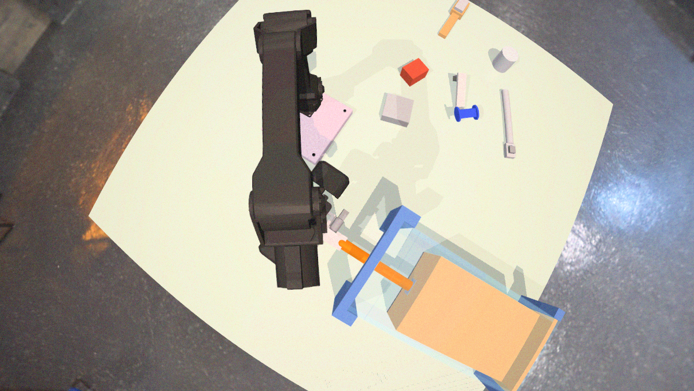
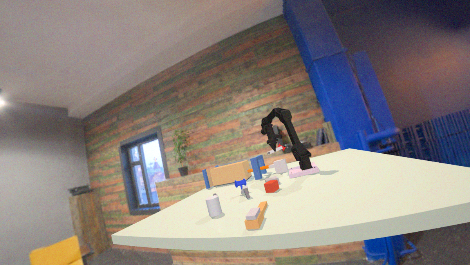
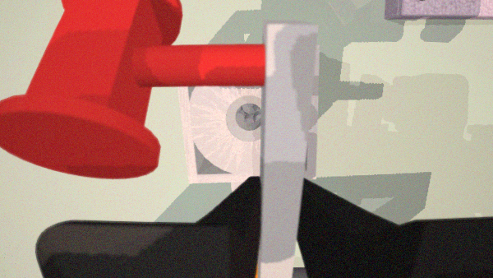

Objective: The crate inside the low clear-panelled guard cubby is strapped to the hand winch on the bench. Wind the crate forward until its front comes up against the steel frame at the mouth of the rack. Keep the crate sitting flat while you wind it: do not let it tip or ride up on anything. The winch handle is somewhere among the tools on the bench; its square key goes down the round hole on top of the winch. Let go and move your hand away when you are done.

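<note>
My gripper tip is 130 mm above the grey winch, 30 mm past it and 20 mm to the left of it. Round my gripper tip: grey block: 350 mm to the left, 150 mm below, 30 mm ahead; crank handle with red knob: 10 mm to the right, 10 mm behind, 10 mm above; blue steel frame: 150 mm ahead, 60 mm below, 10 mm to the right.
</note>
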